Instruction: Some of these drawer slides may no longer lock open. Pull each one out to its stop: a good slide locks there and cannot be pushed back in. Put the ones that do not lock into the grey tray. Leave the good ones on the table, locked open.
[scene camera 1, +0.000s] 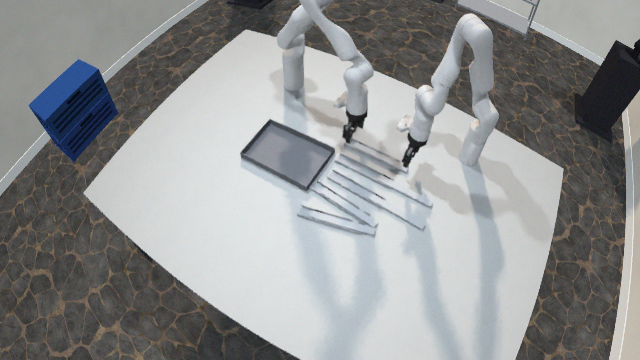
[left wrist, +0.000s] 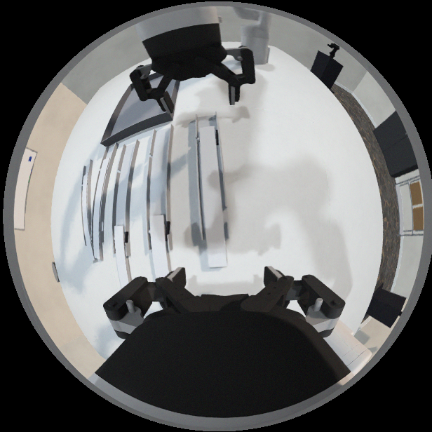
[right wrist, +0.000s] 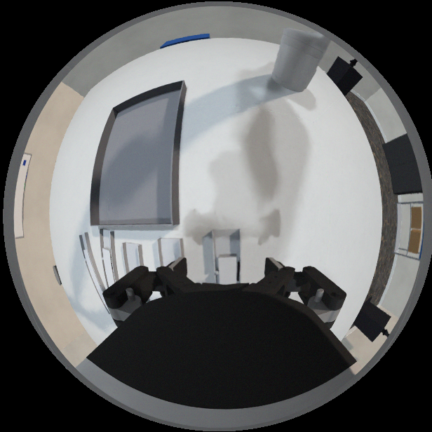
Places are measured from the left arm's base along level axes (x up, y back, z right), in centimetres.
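Pixels of known places: left gripper, between the fingertips: (scene camera 1: 410, 158); right gripper, between the fingertips: (scene camera 1: 354, 134); left arm's base, origin of its link: (scene camera 1: 467, 157); right arm's base, origin of its link: (scene camera 1: 294, 84).
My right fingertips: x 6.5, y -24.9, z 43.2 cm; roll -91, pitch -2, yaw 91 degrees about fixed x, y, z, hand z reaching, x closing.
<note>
Ahead of a thing's pixels: the offset from my right fingertips to its middle. Level surfaces: height alone.
The far slide {dy +1.0, dx -5.8, dz -12.0 cm} (scene camera 1: 380, 158) (left wrist: 214, 200) lies nearly closed, its inner member a little out at the right end. My open left gripper (scene camera 1: 406, 164) (left wrist: 224, 276) is above that end; my open right gripper (scene camera 1: 347, 137) (left wrist: 200, 104) (right wrist: 225, 266) is above the other end. The second slide (scene camera 1: 410, 194) (left wrist: 161, 240) and third slide (scene camera 1: 402, 215) (left wrist: 119, 240) lie drawn far out. The fourth slide {dy -24.6, dx -5.8, dz -13.9 cm} (scene camera 1: 350, 206) and fifth slide {dy -30.9, dx -5.8, dz -15.4 cm} (scene camera 1: 337, 224) look closed, lying at angles nearer the front. The grey tray {dy -18.4, dx -5.0, dz +18.0 cm} (scene camera 1: 287, 155) (right wrist: 137, 160) holds no slide.
The white table {dx -6.5 cm} (scene camera 1: 200, 225) carries both arm bases. The tray stands left of the slides' left ends in scene camera 1. A blue cabinet (scene camera 1: 75, 107) stands beyond the table's left edge, and a black cabinet (scene camera 1: 610, 87) stands at the right.
</note>
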